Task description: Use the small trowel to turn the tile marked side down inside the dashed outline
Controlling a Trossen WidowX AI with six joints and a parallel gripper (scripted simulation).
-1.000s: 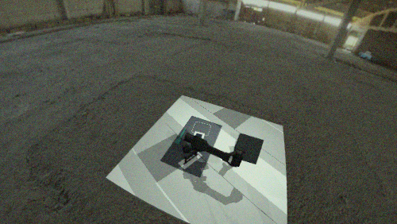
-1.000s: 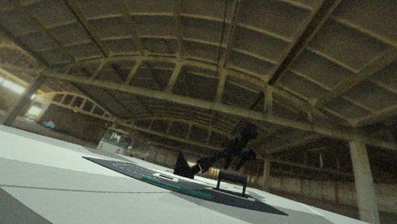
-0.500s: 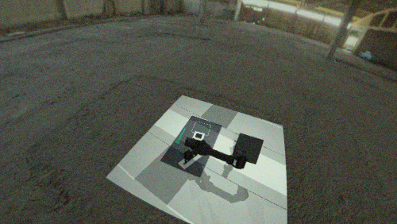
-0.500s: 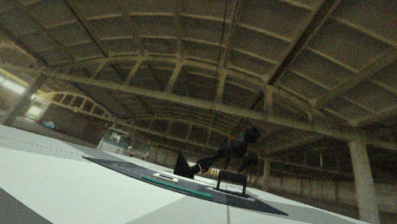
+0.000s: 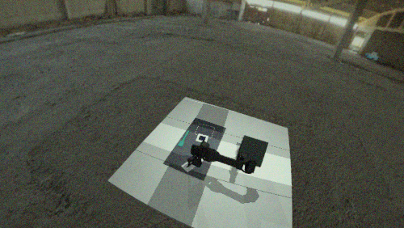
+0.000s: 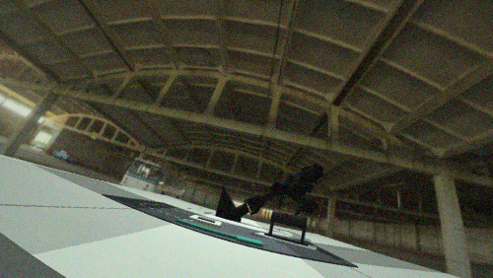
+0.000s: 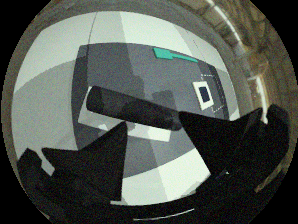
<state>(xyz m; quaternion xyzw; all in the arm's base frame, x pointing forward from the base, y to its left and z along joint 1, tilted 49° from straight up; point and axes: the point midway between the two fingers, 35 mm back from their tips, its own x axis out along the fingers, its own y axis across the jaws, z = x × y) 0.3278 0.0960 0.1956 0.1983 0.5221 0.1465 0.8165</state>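
My gripper tip is 50 mm above the small trowel, 10 mm to the left of it and 10 mm short of it. Also, from my gripper tip: light tile 260 mm to the right, 80 mm below, 60 mm ahead; then dark mat 190 mm to the right, 110 mm below, 60 mm ahead; then teal strip 200 mm ahead, 160 mm to the right, 90 mm below.
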